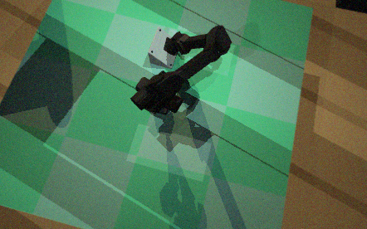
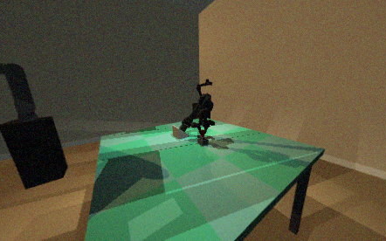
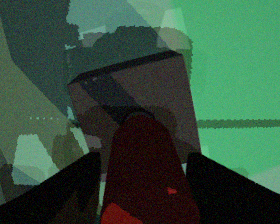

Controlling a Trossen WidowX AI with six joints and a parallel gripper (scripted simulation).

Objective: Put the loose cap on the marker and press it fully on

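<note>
Right now the red cap is 10 mm above my gripper tip. From my gripper tip the other things lie so: holder block 60 mm below.
</note>
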